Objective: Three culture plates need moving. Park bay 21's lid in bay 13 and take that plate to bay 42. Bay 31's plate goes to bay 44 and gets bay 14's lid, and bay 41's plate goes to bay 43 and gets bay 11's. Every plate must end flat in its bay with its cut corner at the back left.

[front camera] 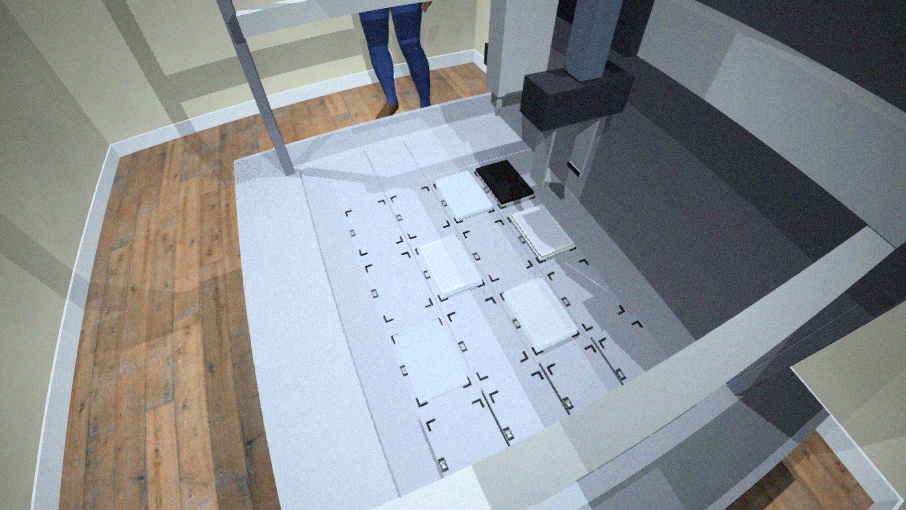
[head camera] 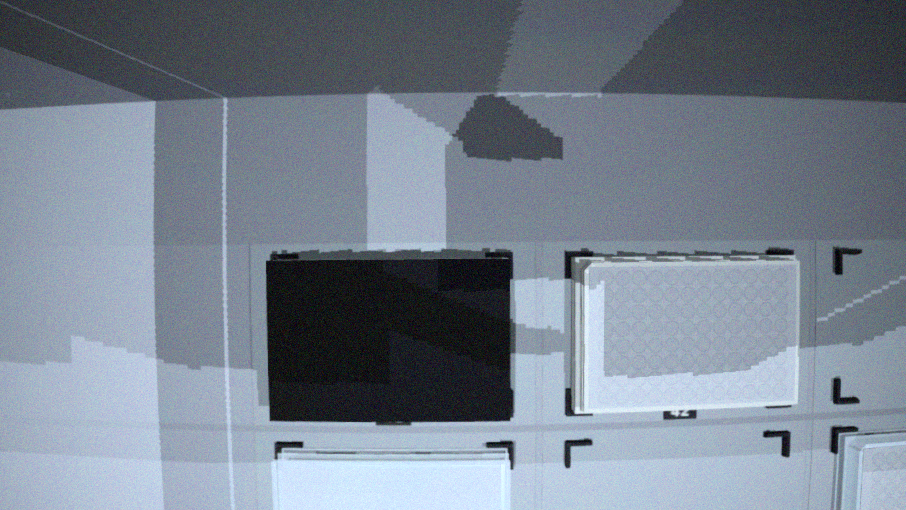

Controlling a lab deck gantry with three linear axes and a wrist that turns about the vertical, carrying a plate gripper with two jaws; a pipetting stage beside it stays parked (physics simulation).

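Pixels of known places: gripper, between the fingertips: (front camera: 556,176); robot's base, origin of its link: (front camera: 346,212).
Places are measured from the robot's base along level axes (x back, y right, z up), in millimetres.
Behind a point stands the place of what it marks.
Observation:
Bay 21's former plate (front camera: 543,233) @(x -241, y -359, z 15 mm) (head camera: 691,329) @(x -226, y -368, z 14 mm) lies flat and unlidded in bay 42, wells visible, cut corner at the back left. A pale lid (front camera: 431,357) @(x -392, y -47, z 8 mm) lies flat in bay 13. Bay 41's black plate (front camera: 505,182) @(x -73, y -362, z 16 mm) (head camera: 389,338) @(x -65, y -366, z 17 mm) lies flat. Bay 31's white plate (front camera: 464,195) @(x -75, y -256, z 17 mm) (head camera: 393,484) @(x -66, y -288, z 17 mm) is beside it towards the front. Lids in bays 11 and 14 cannot be made out. My gripper (front camera: 559,171) @(x -228, y -364, z 160 mm) hangs above the deck's back near bays 41 and 42, jaws apart and nothing between them. The gripper does not show in the head view.
White plates also stand in bay 22 (front camera: 451,264) @(x -235, y -153, z 14 mm) and bay 33 (front camera: 540,313) @(x -398, y -254, z 14 mm) (head camera: 884,475) @(x -347, y -279, z 14 mm). Black corner marks frame the bays. A pale beam (front camera: 665,342) @(x -545, y -441, z 0 mm) crosses the front right, and a thin grey post (front camera: 263,95) @(x 207, y 95, z 216 mm) stands at the back left.

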